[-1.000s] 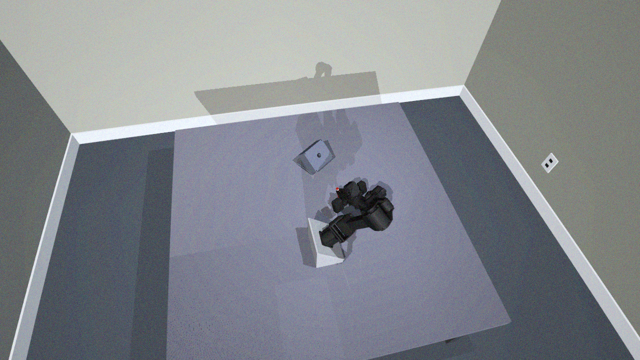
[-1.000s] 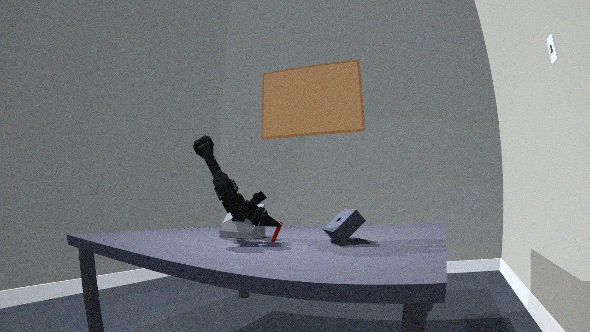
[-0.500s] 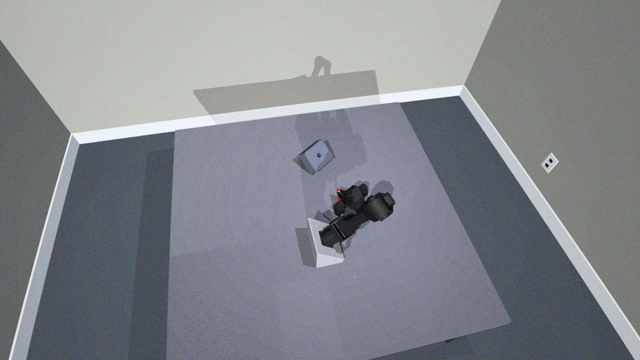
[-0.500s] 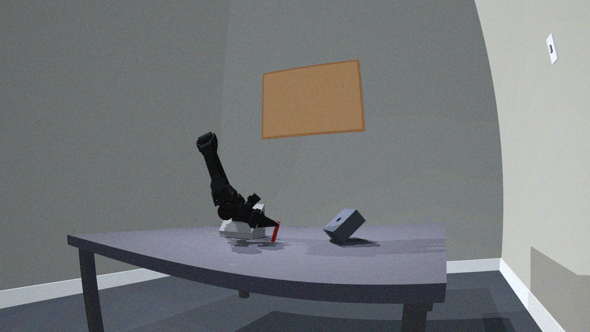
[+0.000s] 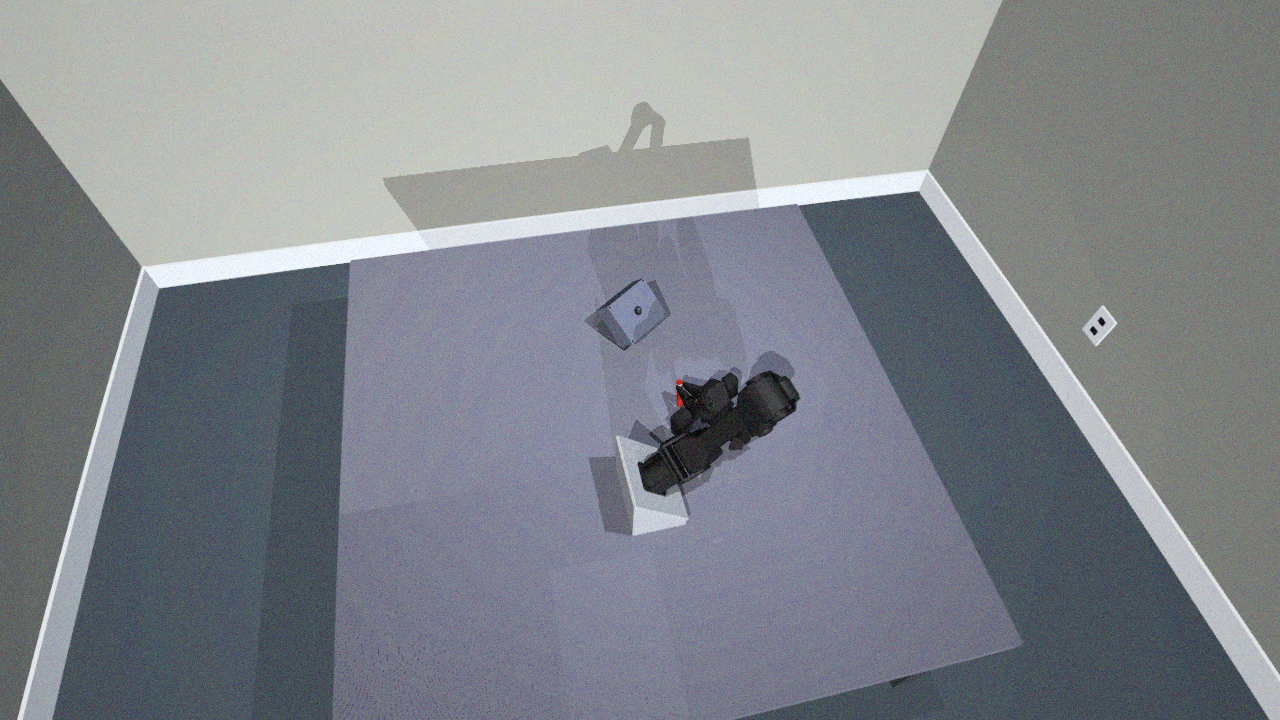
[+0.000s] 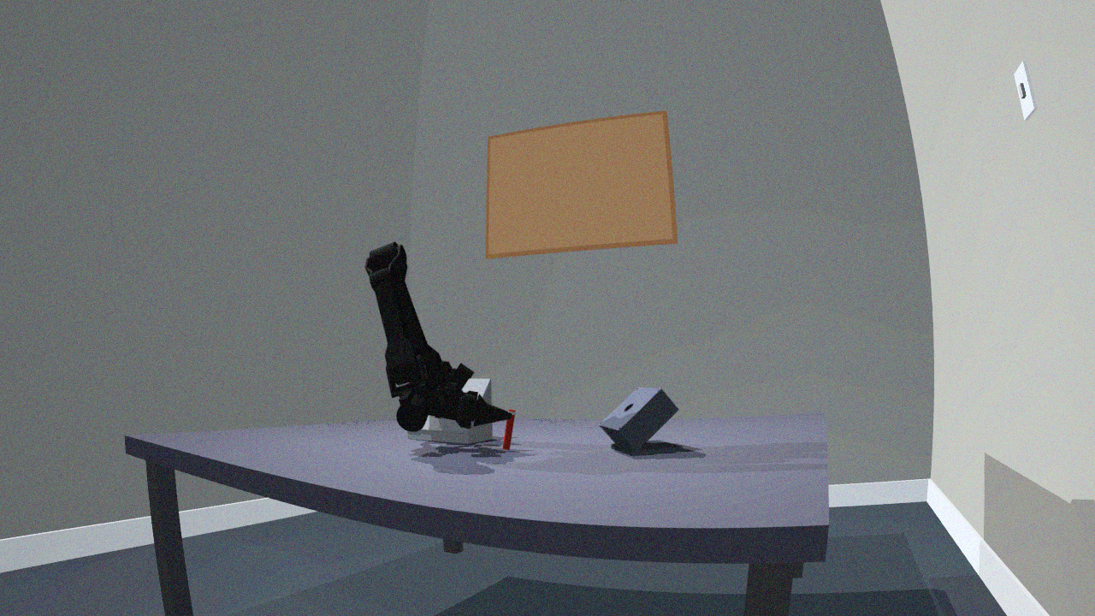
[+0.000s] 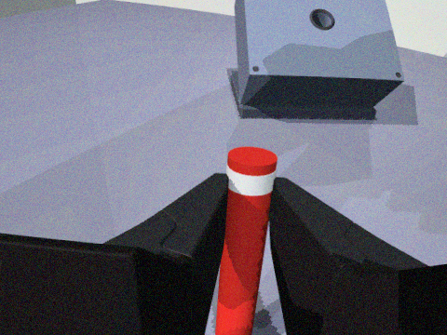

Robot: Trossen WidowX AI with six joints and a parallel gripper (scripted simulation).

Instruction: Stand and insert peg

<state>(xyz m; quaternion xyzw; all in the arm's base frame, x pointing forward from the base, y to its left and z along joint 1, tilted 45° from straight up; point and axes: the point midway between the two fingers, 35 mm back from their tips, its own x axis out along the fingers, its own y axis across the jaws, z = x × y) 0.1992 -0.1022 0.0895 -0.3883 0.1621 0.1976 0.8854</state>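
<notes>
My gripper tip is now 1 cm above the red peg. From my gripper tip the other things lie so: grey sloped panel 24 cm ahead, 6 cm to the left, 1 cm below.
</notes>
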